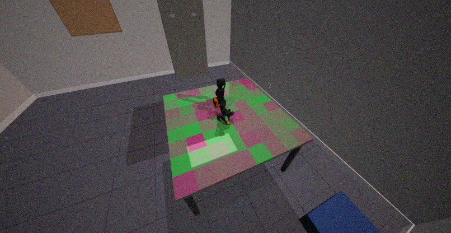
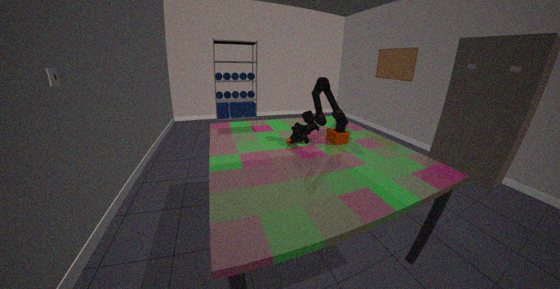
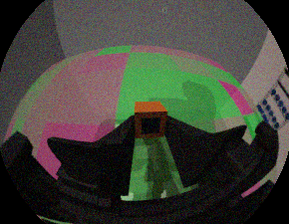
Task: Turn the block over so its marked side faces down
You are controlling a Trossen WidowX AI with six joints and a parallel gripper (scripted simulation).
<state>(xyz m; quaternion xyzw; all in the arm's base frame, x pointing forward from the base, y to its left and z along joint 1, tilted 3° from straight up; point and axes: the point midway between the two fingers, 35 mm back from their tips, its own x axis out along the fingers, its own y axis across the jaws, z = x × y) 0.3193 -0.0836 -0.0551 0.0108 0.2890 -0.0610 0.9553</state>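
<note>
Right now my gripper tip is 1 cm past the orange block.
</note>
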